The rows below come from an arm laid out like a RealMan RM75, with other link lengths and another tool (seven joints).
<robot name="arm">
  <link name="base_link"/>
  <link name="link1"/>
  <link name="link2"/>
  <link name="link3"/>
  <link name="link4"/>
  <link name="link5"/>
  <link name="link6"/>
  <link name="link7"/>
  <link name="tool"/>
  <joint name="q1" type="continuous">
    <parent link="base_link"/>
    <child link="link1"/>
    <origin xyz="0 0 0.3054" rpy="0 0 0"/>
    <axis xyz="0 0 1"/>
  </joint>
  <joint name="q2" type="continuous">
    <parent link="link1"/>
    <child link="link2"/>
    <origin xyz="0 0 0" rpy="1.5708 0 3.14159"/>
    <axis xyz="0 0 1"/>
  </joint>
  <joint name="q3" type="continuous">
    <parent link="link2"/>
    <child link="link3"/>
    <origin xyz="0 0.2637 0" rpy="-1.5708 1.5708 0"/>
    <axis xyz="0 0 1"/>
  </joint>
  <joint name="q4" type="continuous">
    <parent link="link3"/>
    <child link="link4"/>
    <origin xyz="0 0 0" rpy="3.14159 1.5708 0"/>
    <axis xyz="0 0 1"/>
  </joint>
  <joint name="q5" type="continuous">
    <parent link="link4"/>
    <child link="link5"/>
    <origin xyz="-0.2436 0 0" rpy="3.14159 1.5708 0"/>
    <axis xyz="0 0 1"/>
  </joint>
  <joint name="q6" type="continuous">
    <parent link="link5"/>
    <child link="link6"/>
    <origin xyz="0 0 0" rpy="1.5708 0 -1.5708"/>
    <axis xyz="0 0 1"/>
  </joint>
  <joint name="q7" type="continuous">
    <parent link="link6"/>
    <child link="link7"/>
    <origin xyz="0 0.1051 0" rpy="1.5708 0 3.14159"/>
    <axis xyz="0 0 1"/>
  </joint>
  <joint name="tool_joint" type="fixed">
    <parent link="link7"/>
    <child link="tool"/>
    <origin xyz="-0.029 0.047 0.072" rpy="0 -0.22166 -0.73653"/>
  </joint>
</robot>
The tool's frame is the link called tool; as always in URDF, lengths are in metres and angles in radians. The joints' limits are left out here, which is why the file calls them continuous.
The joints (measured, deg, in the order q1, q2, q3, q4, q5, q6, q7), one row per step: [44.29 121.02 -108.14 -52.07 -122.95 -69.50 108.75]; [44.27 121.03 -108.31 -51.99 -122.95 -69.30 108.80]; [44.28 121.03 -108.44 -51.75 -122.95 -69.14 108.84]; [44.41 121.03 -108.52 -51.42 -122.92 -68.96 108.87]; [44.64 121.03 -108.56 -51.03 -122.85 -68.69 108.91]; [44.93 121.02 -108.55 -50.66 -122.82 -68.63 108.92]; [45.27 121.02 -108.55 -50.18 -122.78 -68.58 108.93]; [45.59 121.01 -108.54 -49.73 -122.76 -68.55 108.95]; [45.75 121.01 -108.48 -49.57 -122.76 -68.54 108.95]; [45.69 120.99 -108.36 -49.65 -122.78 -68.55 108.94]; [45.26 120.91 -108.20 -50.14 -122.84 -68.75 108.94]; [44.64 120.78 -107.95 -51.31 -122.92 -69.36 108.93]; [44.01 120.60 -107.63 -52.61 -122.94 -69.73 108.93]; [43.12 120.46 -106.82 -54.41 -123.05 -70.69 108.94]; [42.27 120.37 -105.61 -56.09 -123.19 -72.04 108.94]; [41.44 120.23 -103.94 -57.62 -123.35 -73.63 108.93]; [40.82 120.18 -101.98 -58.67 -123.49 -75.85 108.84]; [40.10 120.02 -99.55 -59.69 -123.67 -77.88 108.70]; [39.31 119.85 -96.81 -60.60 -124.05 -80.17 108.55]
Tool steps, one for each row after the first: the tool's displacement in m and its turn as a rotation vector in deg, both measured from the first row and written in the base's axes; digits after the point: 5 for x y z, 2 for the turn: [0.00053 -0.00014 -0.00065 0.07 -0.06 0.00]; [0.00172 -0.00018 -0.00122 0.11 -0.21 -0.11]; [0.00253 0.00023 -0.00177 0.18 -0.35 -0.21]; [0.00285 0.00121 -0.00240 0.34 -0.44 -0.29]; [0.00306 0.00202 -0.00261 0.36 -0.60 -0.31]; [0.00349 0.00279 -0.00293 0.34 -0.82 -0.38]; [0.00398 0.00358 -0.00312 0.33 -1.06 -0.45]; [0.00381 0.00414 -0.00311 0.35 -1.11 -0.45]; [0.00367 0.00452 -0.00275 0.44 -1.02 -0.49]; [0.00395 0.00412 -0.00157 0.49 -0.83 -0.62]; [0.00246 0.00295 0.00092 0.36 -0.42 -0.52]; [0.00016 0.00292 0.00363 0.53 0.20 -0.33]; [-0.00340 0.00242 0.00819 0.58 1.09 -0.33]; [-0.00687 0.00217 0.01388 0.52 1.97 -0.64]; [-0.00961 0.00326 0.02117 0.61 2.85 -1.28]; [-0.01122 0.00348 0.02918 0.18 3.47 -2.29]; [-0.01190 0.00614 0.03876 0.32 4.30 -3.52]; [-0.01077 0.00901 0.04952 0.51 4.97 -5.00]
